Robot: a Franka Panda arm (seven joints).
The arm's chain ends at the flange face. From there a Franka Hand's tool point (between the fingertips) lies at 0.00 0.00 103.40 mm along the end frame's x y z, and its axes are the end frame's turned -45 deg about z.
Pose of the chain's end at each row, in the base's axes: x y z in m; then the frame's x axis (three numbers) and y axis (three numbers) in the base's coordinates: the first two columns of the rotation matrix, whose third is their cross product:
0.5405, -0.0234, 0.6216, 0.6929, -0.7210, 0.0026, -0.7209, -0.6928, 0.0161
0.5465, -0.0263, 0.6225, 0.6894, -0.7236, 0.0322, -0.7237, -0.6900, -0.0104
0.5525, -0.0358, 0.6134, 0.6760, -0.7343, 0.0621, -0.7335, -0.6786, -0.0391
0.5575, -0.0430, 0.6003, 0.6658, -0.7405, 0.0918, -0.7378, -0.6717, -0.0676
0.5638, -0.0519, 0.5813, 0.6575, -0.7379, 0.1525, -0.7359, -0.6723, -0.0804
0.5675, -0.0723, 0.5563, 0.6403, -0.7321, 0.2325, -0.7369, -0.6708, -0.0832
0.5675, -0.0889, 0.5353, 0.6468, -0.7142, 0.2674, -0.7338, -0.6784, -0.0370
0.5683, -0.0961, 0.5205, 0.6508, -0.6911, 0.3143, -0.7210, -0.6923, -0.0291
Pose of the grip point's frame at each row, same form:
0.5395, -0.0247, 0.5182, 0.9997, -0.0199, -0.0095, -0.0198, -0.9997, 0.0132
0.5496, -0.0280, 0.5192, 0.9992, -0.0238, 0.0301, -0.0243, -0.9996, 0.0154
0.5598, -0.0378, 0.5103, 0.9967, -0.0394, 0.0716, -0.0407, -0.9991, 0.0163
0.5691, -0.0453, 0.4976, 0.9925, -0.0486, 0.1127, -0.0509, -0.9986, 0.0171
0.5805, -0.0580, 0.4794, 0.9853, -0.0464, 0.1647, -0.0554, -0.9972, 0.0510
0.5899, -0.0845, 0.4561, 0.9738, -0.0433, 0.2232, -0.0683, -0.9920, 0.1056
0.5890, -0.1067, 0.4357, 0.9762, -0.0253, 0.2152, -0.0615, -0.9847, 0.1629
0.5929, -0.1176, 0.4224, 0.9700, 0.0008, 0.2428, -0.0496, -0.9782, 0.2017

